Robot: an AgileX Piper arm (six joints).
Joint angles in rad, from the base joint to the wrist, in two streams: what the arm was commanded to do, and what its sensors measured. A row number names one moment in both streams.
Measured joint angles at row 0: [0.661, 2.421, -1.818, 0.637, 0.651, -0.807]
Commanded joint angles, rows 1 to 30: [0.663, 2.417, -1.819, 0.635, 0.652, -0.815]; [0.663, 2.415, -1.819, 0.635, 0.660, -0.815]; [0.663, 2.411, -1.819, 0.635, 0.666, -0.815]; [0.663, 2.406, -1.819, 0.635, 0.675, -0.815]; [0.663, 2.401, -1.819, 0.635, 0.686, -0.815]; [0.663, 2.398, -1.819, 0.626, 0.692, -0.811]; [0.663, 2.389, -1.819, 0.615, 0.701, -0.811]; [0.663, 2.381, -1.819, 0.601, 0.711, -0.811]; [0.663, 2.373, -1.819, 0.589, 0.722, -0.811]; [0.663, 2.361, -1.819, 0.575, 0.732, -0.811]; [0.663, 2.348, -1.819, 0.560, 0.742, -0.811]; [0.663, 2.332, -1.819, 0.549, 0.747, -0.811]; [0.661, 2.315, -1.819, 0.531, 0.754, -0.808]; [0.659, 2.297, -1.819, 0.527, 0.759, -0.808]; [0.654, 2.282, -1.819, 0.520, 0.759, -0.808]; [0.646, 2.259, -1.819, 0.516, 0.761, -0.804]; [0.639, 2.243, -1.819, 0.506, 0.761, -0.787]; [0.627, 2.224, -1.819, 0.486, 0.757, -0.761]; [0.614, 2.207, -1.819, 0.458, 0.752, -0.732]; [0.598, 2.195, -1.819, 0.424, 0.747, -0.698]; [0.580, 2.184, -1.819, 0.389, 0.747, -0.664]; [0.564, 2.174, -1.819, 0.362, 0.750, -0.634]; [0.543, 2.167, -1.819, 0.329, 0.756, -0.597]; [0.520, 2.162, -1.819, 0.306, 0.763, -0.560]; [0.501, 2.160, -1.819, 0.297, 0.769, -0.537]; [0.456, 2.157, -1.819, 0.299, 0.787, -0.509]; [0.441, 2.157, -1.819, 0.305, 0.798, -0.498]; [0.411, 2.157, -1.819, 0.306, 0.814, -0.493]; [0.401, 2.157, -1.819, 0.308, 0.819, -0.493]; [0.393, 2.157, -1.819, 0.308, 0.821, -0.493]
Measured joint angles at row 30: [0.432, 2.169, -1.818, 0.312, 0.796, -0.512]
